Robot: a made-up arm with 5 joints.
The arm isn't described. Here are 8 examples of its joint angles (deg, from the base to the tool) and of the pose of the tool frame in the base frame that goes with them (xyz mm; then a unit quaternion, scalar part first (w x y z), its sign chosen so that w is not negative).
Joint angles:
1: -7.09 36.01 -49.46 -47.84 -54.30
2: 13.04 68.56 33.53 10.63 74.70
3: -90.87 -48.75 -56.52 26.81 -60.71
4: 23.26 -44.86 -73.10 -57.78 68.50
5: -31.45 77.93 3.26 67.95 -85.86
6: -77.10 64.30 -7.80 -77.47 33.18
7: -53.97 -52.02 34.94 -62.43 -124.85
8: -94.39 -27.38 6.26 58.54 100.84
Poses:
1: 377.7 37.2 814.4 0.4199 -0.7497 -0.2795 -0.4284
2: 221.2 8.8 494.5 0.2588 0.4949 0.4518 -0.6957
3: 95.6 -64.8 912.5 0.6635 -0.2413 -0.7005 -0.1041
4: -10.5 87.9 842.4 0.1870 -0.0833 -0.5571 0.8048
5: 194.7 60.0 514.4 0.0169 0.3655 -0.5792 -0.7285
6: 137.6 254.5 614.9 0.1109 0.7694 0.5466 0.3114
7: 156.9 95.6 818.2 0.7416 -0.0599 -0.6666 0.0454
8: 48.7 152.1 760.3 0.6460 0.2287 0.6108 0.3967
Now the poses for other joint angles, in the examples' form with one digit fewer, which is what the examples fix.
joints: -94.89 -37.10 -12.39 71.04 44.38
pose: 63 112 829 0.378 0.563 0.718 0.156
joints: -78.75 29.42 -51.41 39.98 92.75
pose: 119 273 772 0.621 0.455 0.520 0.370
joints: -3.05 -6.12 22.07 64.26 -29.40
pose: 287 15 662 0.177 -0.744 0.144 0.628
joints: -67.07 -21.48 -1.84 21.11 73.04
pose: 144 179 816 0.487 0.676 0.434 0.342
